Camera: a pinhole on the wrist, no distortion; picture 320 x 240 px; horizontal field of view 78.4 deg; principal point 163.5 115.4 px. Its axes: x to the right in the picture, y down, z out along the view. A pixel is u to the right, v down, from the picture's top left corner.
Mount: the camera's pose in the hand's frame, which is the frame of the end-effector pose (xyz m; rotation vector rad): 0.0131 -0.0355 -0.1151 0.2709 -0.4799 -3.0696
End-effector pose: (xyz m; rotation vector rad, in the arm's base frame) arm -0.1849 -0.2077 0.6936 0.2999 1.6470 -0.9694
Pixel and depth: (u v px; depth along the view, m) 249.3 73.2 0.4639
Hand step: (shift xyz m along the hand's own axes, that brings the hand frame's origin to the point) -0.2672 0.1891 0.2554
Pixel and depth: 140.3 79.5 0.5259
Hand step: -0.0170 0.2175 0.3590
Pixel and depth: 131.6 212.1 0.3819
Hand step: 0.0068 -0.0968 0.3107
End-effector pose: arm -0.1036 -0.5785 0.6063 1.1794 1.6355 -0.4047
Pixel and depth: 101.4 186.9 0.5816
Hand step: 0.0920 -0.0533 0.5256
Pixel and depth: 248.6 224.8 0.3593
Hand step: -0.2039 -0.1259 0.2568
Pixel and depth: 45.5 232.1 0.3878
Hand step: 0.1741 -0.1270 0.3579
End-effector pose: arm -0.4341 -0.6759 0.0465 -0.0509 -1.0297 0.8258
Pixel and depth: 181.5 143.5 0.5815
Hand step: -0.1413 0.0575 0.4466
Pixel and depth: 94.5 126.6 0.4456
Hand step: 0.0896 0.0821 0.3367
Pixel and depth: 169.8 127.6 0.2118
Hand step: -0.0306 0.0153 0.0864
